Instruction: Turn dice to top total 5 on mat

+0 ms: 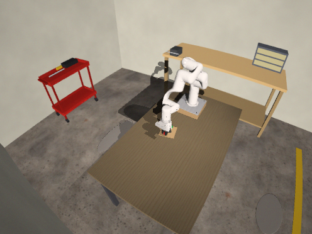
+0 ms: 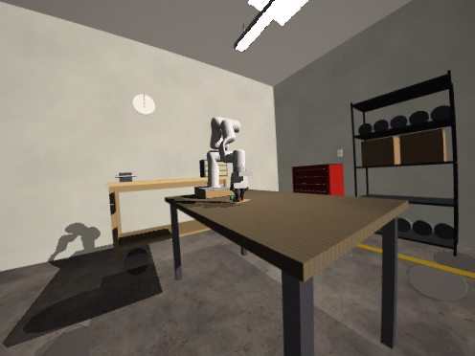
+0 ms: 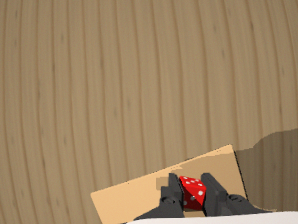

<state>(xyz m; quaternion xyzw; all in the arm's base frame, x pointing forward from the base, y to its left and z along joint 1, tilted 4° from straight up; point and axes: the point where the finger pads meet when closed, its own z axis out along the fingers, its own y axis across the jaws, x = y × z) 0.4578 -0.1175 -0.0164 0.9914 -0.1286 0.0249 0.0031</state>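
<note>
The red die is 1 cm below my hand. Also, from my hand: tan mat (5 cm behind, 1 cm to the left, 3 cm below); blue die (5 cm behind, 1 cm to the left, 2 cm below); green die (10 cm behind, 2 cm to the left, 2 cm below).
</note>
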